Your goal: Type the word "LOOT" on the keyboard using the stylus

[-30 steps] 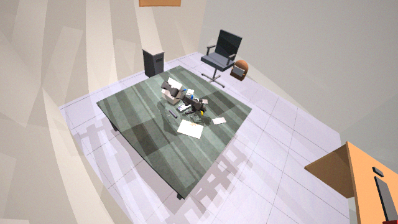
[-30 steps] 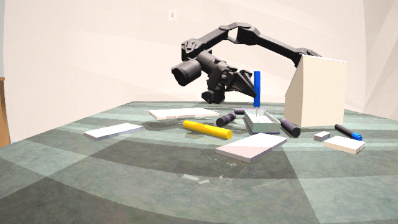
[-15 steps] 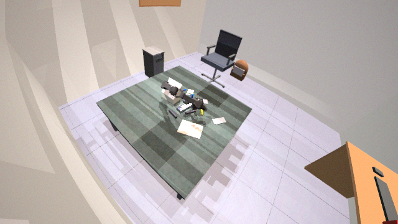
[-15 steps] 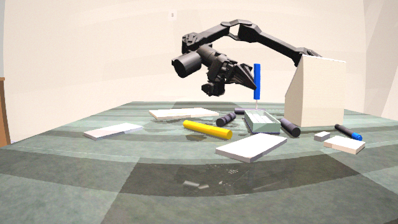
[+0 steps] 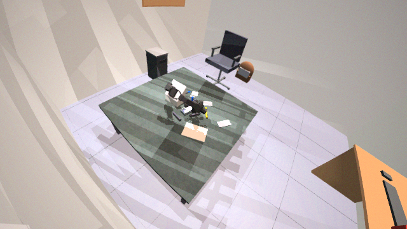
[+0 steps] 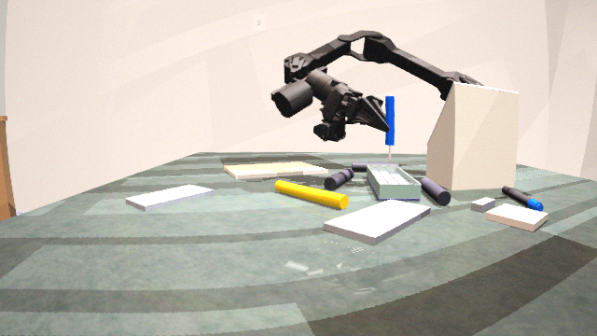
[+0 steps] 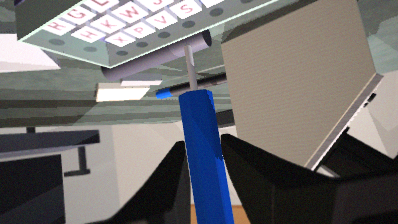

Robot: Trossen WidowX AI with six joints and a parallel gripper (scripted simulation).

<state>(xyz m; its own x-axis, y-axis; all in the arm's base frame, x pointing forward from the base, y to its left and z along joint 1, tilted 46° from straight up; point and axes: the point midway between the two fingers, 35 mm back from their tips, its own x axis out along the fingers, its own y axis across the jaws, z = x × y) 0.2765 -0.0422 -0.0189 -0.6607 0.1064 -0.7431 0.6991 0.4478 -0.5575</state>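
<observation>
Right now the keyboard is 9 cm below my gripper tip and 1 cm to the right of it. Round my gripper tip: thin white tip (5 cm below); then yellow cylinder (16 cm ahead, 10 cm below, 6 cm to the left); then blue stylus (1 cm below).
</observation>
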